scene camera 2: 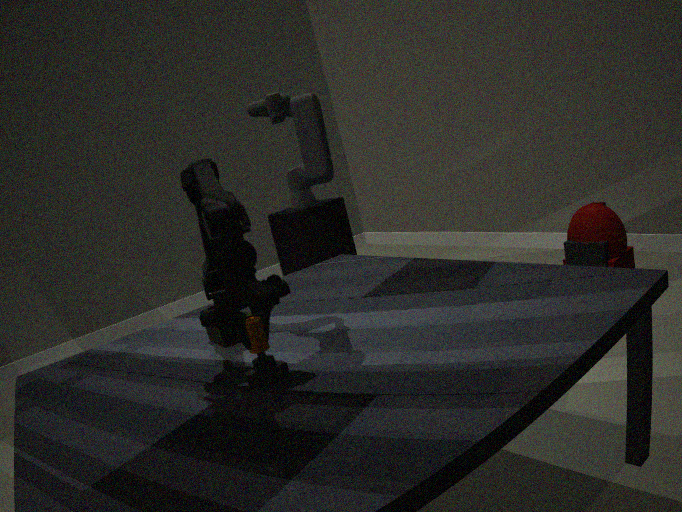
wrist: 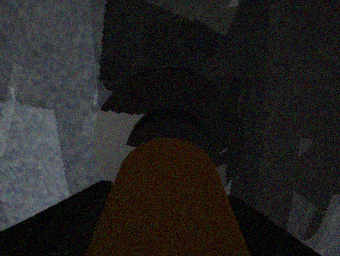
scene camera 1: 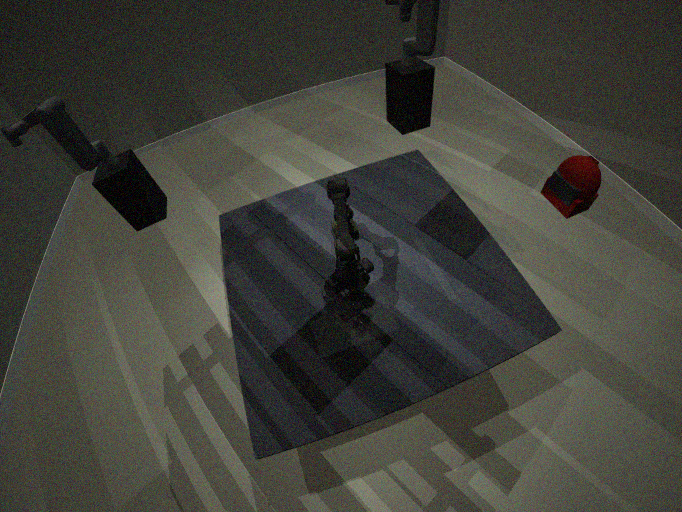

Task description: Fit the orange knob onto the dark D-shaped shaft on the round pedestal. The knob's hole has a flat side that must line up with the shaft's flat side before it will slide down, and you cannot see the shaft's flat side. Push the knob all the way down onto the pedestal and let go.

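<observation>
My gripper [scene camera 2: 258, 345] and [wrist: 167, 199] holds an orange knob. A round pedestal [scene camera 2: 266, 371] is also in view.
</observation>
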